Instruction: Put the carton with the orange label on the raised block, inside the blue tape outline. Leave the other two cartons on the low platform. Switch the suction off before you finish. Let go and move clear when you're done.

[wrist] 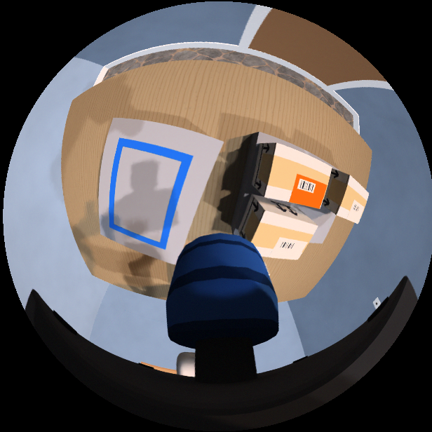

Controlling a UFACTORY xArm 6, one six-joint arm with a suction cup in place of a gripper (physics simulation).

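Note:
The carton with the orange label (280,174) stands on the low platform (322,234) at the right. A second carton (285,227) stands beside it, lower in the view, and a third carton (356,196) is at the far right. Both have white labels. The raised block (206,150) is pale grey, on the left, and bears the blue tape outline (155,150). No carton stands inside the outline; a shadow falls there. My blue suction cup (222,275) hangs above the table at lower centre, apart from the cartons, with nothing seen on it. Its mouth faces away and is hidden.
The wooden table (210,90) carries the block and the platform, with a gap between them. A stone-patterned strip with a white edge (210,54) runs behind the table. The dark arm mount crosses the bottom of the view.

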